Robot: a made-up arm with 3 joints. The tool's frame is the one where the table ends.
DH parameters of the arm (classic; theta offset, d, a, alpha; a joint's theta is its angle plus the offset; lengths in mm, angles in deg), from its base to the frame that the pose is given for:
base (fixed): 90 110 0 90
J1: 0 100 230 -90
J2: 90 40 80 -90
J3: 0 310 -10 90
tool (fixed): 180 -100 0 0
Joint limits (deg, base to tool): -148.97..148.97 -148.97..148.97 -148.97..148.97
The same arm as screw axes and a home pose.
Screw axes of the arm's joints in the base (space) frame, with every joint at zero. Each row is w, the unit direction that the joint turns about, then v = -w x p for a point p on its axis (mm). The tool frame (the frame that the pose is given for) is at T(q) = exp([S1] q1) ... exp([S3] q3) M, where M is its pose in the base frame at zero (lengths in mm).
S1: w 1 0 0 v 0 110 0
S2: w 0 0 1 v 230 -100 0
S3: w 0 -1 0 v 150 0 -20
M: xyz 30 -80 50 (mm) quaternion w x y z 1 0 0 0
Joint limits (rad, base to tool): -2.6..2.6 -2.6..2.6 -2.6..2.6

